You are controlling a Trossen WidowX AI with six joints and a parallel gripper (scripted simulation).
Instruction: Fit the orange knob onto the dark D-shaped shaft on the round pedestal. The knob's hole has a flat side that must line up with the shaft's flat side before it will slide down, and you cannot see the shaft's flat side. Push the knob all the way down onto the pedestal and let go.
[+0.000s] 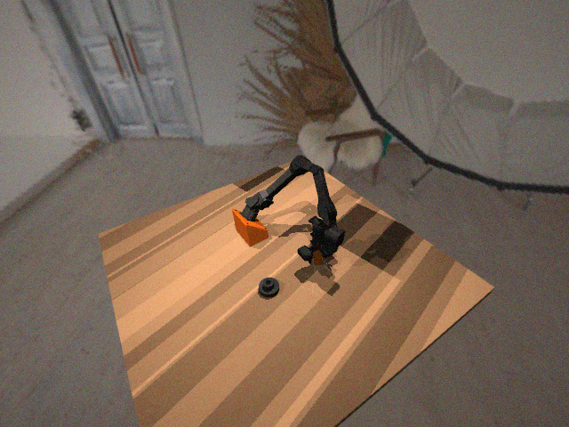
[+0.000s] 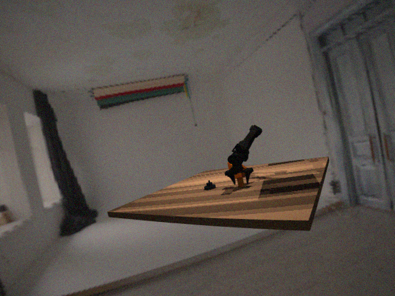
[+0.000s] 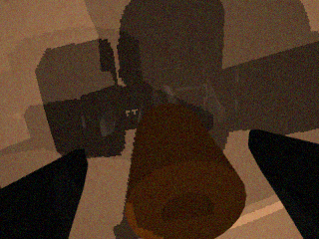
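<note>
The pedestal is 30 mm behind my gripper tip, 250 mm to the right of it and 10 mm above it. The rest, counted from my gripper tip: orange knob (10 mm above).
</note>
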